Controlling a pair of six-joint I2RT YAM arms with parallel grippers.
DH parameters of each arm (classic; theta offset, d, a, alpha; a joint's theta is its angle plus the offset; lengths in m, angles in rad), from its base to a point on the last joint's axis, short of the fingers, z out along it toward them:
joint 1: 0 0.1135 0.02 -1.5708
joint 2: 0 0 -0.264 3.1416
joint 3: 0.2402 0 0.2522 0
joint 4: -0.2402 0 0.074 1.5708
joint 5: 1.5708 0 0 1.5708
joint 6: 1.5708 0.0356 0 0
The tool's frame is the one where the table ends.
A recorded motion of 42 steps. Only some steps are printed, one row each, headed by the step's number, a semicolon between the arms.
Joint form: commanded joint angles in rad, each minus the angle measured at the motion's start. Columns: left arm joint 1, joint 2, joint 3, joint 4, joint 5, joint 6; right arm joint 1, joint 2, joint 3, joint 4, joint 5, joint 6.
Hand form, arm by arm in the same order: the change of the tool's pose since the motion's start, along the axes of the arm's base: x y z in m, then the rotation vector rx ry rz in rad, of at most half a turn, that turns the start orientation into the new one. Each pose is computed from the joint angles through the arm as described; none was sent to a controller.
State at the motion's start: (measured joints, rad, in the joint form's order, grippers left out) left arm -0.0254 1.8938 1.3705 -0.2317 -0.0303 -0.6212; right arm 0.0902 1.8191 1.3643 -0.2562 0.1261 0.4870
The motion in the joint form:
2: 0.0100 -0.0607 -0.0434 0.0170 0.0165 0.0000; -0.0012 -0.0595 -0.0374 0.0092 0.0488 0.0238
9: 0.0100 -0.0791 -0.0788 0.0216 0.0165 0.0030; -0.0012 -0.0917 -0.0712 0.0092 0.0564 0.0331
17: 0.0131 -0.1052 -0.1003 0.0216 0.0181 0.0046; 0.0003 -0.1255 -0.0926 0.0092 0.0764 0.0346
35: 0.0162 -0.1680 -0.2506 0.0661 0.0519 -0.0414; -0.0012 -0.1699 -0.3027 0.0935 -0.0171 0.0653
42: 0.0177 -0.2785 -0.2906 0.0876 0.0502 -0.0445; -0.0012 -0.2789 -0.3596 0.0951 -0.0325 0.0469
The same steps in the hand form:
2: -0.0116 0.0038 0.0116 -0.0118 -0.0341 -0.0022; -0.0120 -0.0033 0.0117 -0.0100 -0.0359 -0.0537
9: -0.0183 0.0040 0.0077 -0.0094 -0.0216 -0.0042; -0.0205 -0.0043 0.0126 -0.0079 -0.0356 -0.0655
17: -0.0244 0.0052 0.0107 -0.0093 -0.0262 -0.0034; -0.0280 -0.0051 0.0181 -0.0179 -0.0496 -0.0804
35: -0.0508 0.0055 -0.0106 -0.0655 0.0175 0.0073; -0.0561 -0.0049 -0.0281 0.0566 0.0368 -0.0317
42: -0.0674 0.0063 0.0167 -0.0678 -0.0746 0.0091; -0.0767 -0.0062 -0.0106 0.0581 -0.0144 -0.0066

